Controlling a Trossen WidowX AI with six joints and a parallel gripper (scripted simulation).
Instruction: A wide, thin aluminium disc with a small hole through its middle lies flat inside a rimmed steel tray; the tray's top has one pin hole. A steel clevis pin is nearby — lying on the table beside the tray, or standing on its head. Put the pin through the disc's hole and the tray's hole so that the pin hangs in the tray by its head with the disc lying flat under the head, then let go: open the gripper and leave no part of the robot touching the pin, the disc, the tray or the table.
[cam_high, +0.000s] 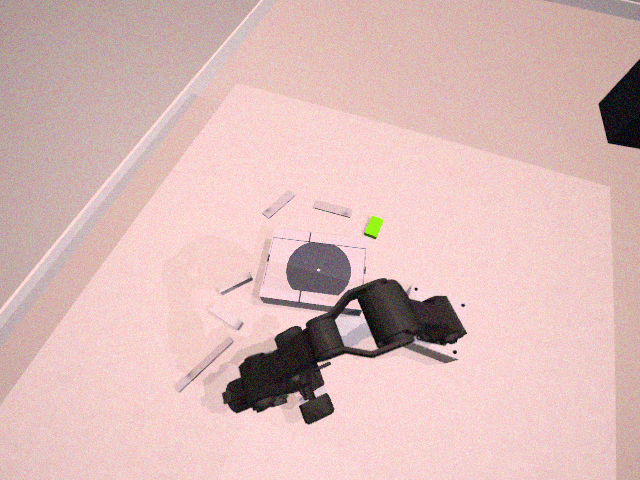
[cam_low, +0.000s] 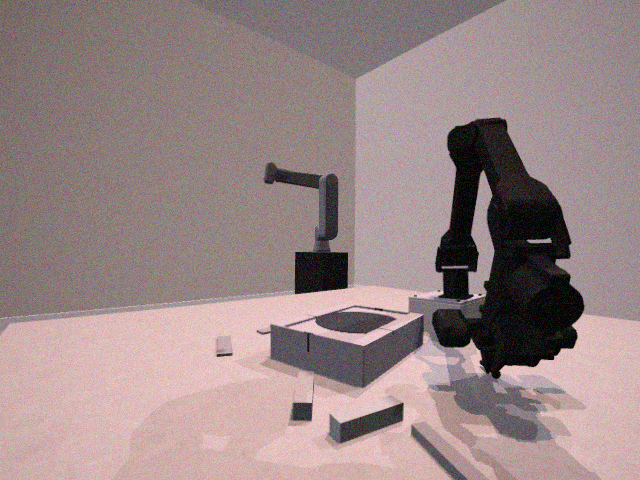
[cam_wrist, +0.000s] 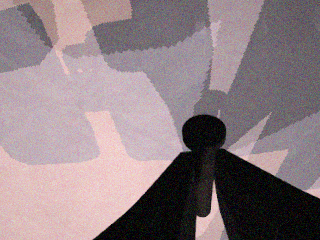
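Now: gripper tip 5 cm short of the dark disc, 22 cm to the left of it and 5 cm below it. Also, from my gripper tip: steel pin: 1 cm behind; then rimmed tray: 6 cm ahead, 23 cm to the right, 4 cm above; then bar: 26 cm ahead, 5 cm to the left.
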